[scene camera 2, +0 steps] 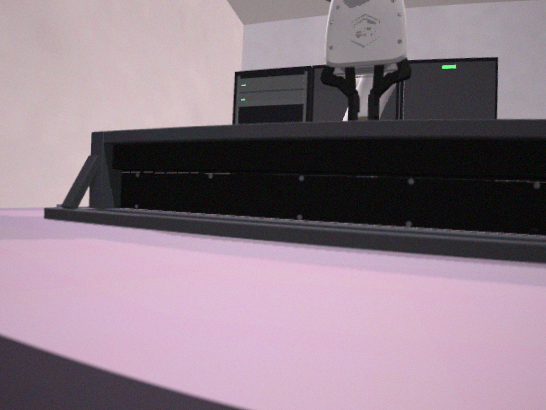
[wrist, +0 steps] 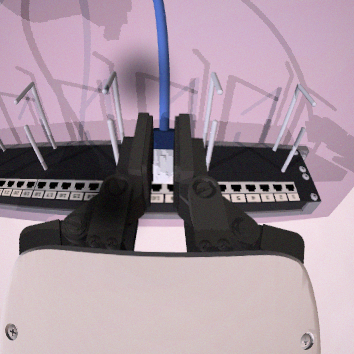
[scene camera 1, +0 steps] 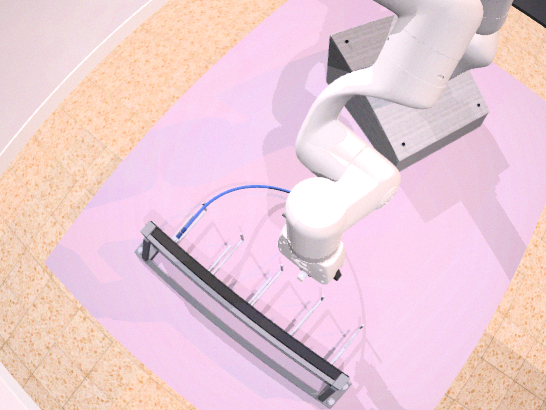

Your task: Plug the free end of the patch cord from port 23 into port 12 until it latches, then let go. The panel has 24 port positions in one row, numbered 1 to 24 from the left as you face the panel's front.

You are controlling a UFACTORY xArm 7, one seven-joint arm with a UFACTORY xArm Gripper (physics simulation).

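The black port panel stands on the pink mat. The blue patch cord arcs from its plugged end near the panel's upper-left end in scene camera 1. My gripper is shut on the cord's free plug, with its clear tip toward the panel. In the wrist view the plug overlaps the panel just above the label for port 10 and its neighbour. The fingers hide port 12. In scene camera 1 the hand is set back from the panel and hides the plug.
Thin metal cable guides rise from the panel's front on both sides of the fingers. The grey base block stands behind the arm. Dark equipment cabinets stand in the background.
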